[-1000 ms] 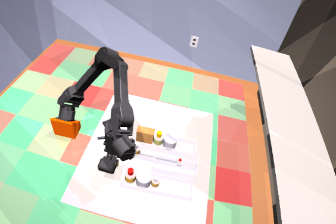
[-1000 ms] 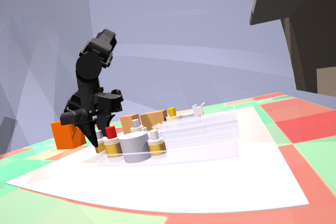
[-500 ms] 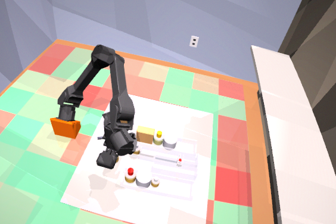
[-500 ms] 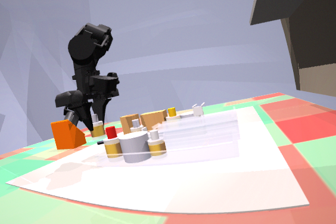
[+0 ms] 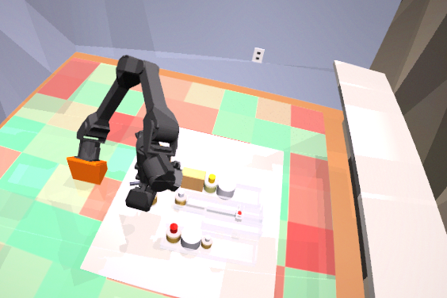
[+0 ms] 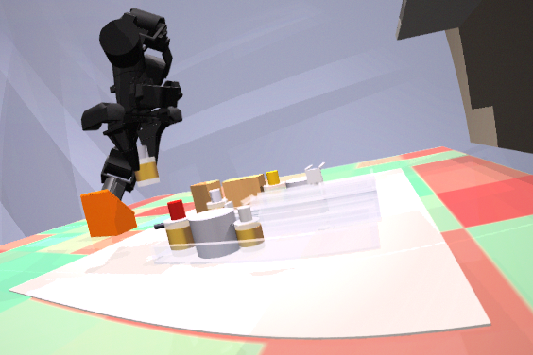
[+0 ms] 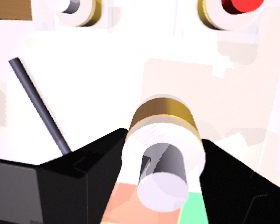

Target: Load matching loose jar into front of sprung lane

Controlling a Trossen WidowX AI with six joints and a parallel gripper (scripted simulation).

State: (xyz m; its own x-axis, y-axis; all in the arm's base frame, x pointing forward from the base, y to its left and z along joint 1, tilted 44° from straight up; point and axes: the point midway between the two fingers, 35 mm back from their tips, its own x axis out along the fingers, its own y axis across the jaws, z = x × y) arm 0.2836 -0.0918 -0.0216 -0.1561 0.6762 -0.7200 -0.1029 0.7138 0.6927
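Now: the brown box 170 mm to the left of my gripper tip, 90 mm below it and 70 mm ahead of it. The rest, counted from my gripper tip: sprung lane: 210 mm ahead, 110 mm below, 90 mm to the left; then dark rod: 130 mm to the left, 120 mm below, 70 mm behind.
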